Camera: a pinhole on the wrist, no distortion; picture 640 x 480 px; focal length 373.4 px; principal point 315.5 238.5 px. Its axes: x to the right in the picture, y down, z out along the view. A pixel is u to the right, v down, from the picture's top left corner.
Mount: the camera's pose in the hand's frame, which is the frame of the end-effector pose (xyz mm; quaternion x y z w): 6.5 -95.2 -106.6 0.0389 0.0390 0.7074 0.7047
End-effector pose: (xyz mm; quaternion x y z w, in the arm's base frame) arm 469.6 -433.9 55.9 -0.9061 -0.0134 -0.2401 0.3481
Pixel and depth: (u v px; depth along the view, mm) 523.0 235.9 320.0
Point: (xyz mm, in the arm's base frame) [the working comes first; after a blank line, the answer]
In the camera's frame: 177.8 -2.2 320.0

613.6 -368.1 -112.2
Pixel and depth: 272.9 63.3 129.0
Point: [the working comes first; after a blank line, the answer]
In the camera's frame: -14.7 -60.5 129.0

526.5 -352.9 150.7
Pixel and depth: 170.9 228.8 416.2
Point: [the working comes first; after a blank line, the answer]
In the camera's frame: -161.2 -10.8 416.2

607.1 -54.1 47.7
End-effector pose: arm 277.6 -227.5 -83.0 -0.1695 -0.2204 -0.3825 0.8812
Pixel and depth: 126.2 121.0 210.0
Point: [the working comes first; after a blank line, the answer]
In the camera's frame: -106.5 -66.1 210.0

160.7 -371.4 73.0
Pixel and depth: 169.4 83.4 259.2
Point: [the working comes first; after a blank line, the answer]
In the camera's frame: -101.4 -107.7 259.2

181.7 -375.3 133.9
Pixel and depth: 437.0 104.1 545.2
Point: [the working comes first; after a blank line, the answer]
In the camera's frame: 177.4 -196.2 545.2

392.0 -136.5 391.1
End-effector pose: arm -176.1 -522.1 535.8 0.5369 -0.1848 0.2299 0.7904
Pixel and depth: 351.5 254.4 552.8
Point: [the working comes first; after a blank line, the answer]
In the camera's frame: 53.3 23.5 552.8

-136.7 -944.1 685.6
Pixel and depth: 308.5 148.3 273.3
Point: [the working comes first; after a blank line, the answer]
In the camera's frame: -5.1 -66.0 273.3

-42.7 -684.3 570.6
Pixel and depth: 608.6 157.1 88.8
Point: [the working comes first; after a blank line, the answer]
In the camera's frame: 69.7 -19.4 88.8

-131.8 -505.2 528.1
